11 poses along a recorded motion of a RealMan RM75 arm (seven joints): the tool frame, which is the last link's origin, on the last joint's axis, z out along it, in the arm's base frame.
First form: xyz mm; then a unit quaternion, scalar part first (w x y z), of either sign.
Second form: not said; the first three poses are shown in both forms.
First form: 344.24 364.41 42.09 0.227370 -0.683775 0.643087 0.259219
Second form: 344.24 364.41 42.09 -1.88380 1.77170 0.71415
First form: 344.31 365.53 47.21 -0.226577 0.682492 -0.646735 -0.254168
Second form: 344.31 365.53 47.21 -1.88105 1.78250 0.70052
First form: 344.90 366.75 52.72 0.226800 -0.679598 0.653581 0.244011
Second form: 344.90 366.75 52.72 -1.87285 1.80115 0.67245
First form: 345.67 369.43 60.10 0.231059 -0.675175 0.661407 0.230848
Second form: 345.67 369.43 60.10 -1.85651 1.81865 0.63476
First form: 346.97 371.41 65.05 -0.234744 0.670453 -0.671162 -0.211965
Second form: 346.97 371.41 65.05 -1.83997 1.84192 0.58171
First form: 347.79 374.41 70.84 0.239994 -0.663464 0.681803 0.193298
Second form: 347.79 374.41 70.84 -1.81581 1.86600 0.52903
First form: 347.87 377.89 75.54 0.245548 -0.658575 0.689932 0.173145
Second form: 347.87 377.89 75.54 -1.79723 1.88280 0.47251
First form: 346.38 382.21 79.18 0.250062 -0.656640 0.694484 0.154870
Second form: 346.38 382.21 79.18 -1.78777 1.89080 0.42165
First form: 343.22 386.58 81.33 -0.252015 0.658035 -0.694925 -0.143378
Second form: 343.22 386.58 81.33 -1.78976 1.89010 0.38997
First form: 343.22 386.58 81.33 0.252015 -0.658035 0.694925 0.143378
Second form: 343.22 386.58 81.33 -1.78976 1.89010 0.38997
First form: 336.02 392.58 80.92 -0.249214 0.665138 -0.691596 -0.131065
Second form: 336.02 392.58 80.92 -1.81170 1.88377 0.35699
